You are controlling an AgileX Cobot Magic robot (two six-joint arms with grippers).
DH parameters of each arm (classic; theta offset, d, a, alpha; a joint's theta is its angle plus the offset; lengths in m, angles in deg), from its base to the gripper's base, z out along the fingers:
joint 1: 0 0.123 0 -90
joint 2: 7.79 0 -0.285 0
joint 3: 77.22 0 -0.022 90
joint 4: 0 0.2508 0 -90
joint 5: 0 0 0.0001 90
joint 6: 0 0.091 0 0
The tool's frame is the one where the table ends.
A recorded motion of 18 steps. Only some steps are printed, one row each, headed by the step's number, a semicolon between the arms.
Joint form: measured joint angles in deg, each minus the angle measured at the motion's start. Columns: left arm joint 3, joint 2, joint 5, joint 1, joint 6, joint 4; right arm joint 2, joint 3, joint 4, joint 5, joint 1, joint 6.
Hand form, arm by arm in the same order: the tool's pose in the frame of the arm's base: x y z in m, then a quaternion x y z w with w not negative. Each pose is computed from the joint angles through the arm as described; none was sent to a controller.
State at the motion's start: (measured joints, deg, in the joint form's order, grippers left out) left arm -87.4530 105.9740 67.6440 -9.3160 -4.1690 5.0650; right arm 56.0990 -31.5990 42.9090 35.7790 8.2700 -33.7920
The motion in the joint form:
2: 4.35 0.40 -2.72 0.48 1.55 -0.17; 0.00 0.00 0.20 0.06 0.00 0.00
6: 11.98 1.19 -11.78 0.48 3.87 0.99; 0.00 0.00 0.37 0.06 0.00 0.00
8: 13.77 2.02 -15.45 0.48 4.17 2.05; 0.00 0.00 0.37 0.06 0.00 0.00
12: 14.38 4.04 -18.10 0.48 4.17 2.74; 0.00 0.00 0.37 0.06 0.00 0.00
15: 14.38 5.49 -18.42 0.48 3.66 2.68; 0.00 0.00 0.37 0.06 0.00 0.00
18: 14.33 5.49 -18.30 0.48 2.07 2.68; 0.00 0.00 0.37 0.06 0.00 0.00
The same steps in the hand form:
2: 0.3691 -0.0503 0.2352 0.06983 0.99501 0.03358 0.06287; 0.1677 0.0612 0.2546 -0.11305 0.90777 0.22560 0.33508
6: 0.3629 -0.0484 0.1985 0.10084 0.99175 0.04024 0.06817; 0.1677 0.0613 0.2547 -0.11209 0.90758 0.22671 0.33517
8: 0.3640 -0.0476 0.1865 0.11088 0.98974 0.04586 0.07760; 0.1677 0.0613 0.2547 -0.11209 0.90758 0.22671 0.33517
12: 0.3681 -0.0477 0.1716 0.11673 0.98888 0.04906 0.07799; 0.1677 0.0613 0.2547 -0.11209 0.90758 0.22671 0.33517
15: 0.3697 -0.0481 0.1622 0.11291 0.99007 0.04847 0.06834; 0.1677 0.0613 0.2547 -0.11209 0.90758 0.22671 0.33517
18: 0.3697 -0.0480 0.1624 0.09908 0.99158 0.04763 0.06841; 0.1677 0.0613 0.2547 -0.11209 0.90758 0.22671 0.33517

